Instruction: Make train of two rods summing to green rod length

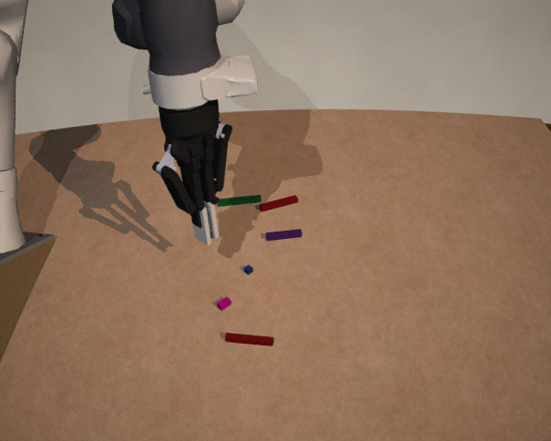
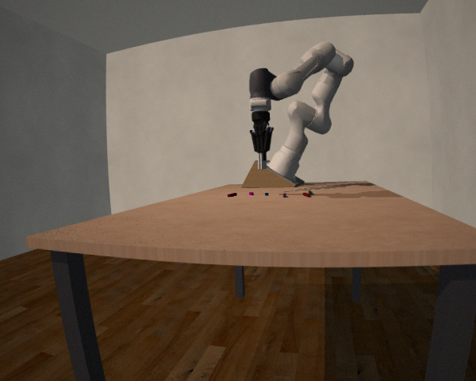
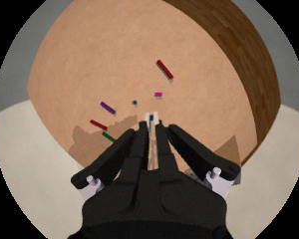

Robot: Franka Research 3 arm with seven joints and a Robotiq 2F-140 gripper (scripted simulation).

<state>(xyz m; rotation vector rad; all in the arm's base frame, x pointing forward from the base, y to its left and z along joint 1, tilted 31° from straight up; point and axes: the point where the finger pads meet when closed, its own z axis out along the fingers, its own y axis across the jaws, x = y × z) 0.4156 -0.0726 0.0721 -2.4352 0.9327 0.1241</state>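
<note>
Right now my hand is 2 cm short of the magenta rod, 5 cm to the left of it and 13 cm above it. The rest, counted from my hand: purple rod (12 cm ahead, 10 cm to the left, 13 cm below); green rod (4 cm ahead, 19 cm to the left, 13 cm below).
</note>
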